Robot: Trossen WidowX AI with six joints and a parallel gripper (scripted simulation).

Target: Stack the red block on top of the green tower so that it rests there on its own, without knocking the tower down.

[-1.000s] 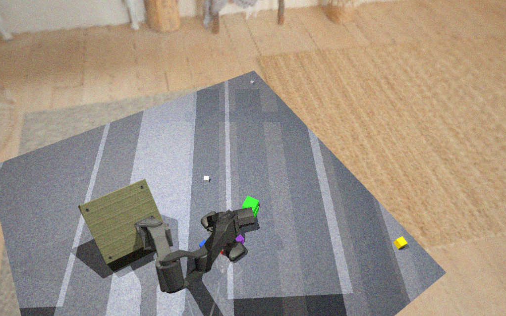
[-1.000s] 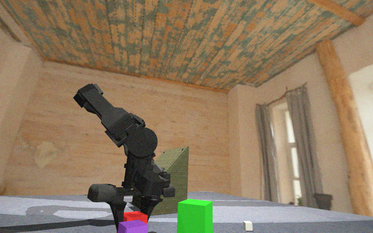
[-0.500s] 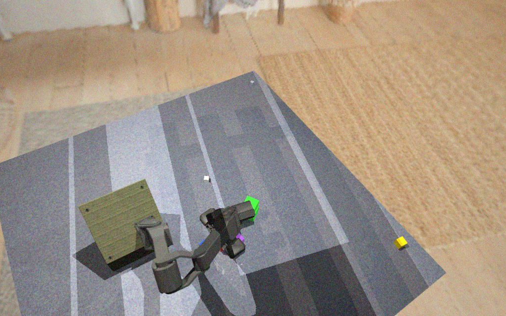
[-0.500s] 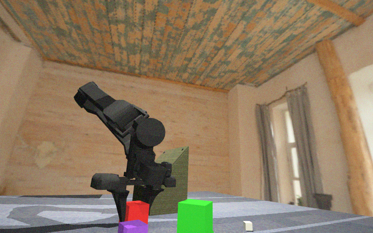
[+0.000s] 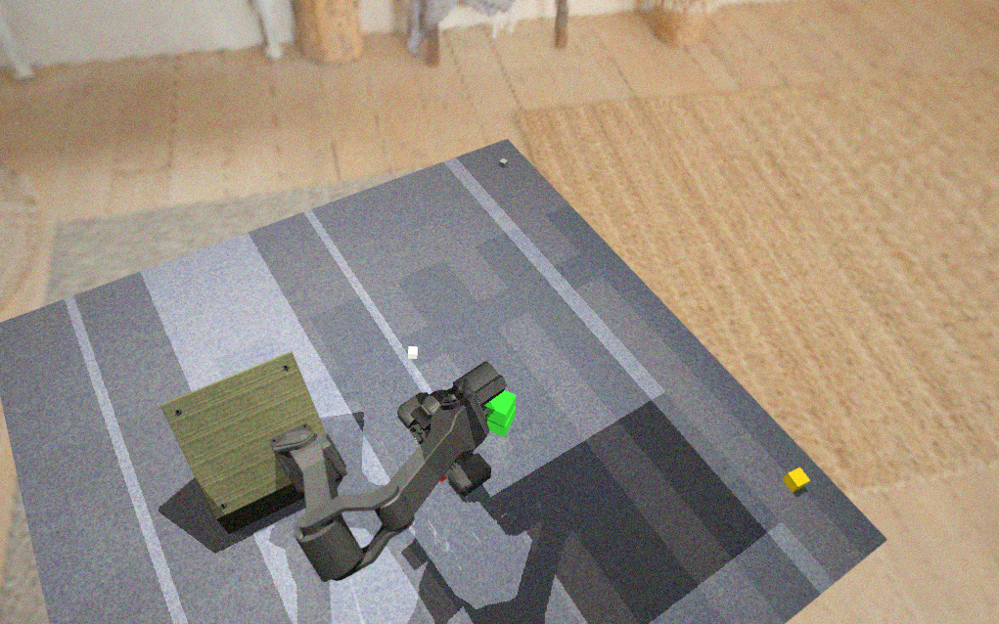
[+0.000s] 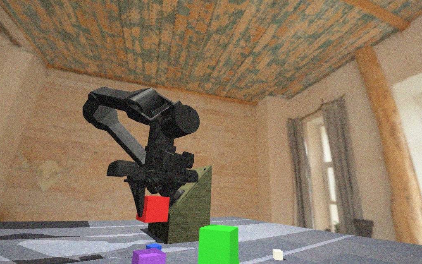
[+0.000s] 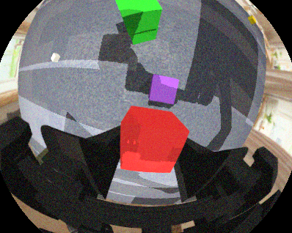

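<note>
My gripper tip is now 7 cm above the purple block, 5 cm short of it and 1 cm to the left of it. From my gripper tip the other things lie so: red block: 2 cm above; then small blue block: 8 cm below, 6 cm behind, 3 cm to the left; then small white cube: 28 cm to the left, 8 cm below, 8 cm ahead.
</note>
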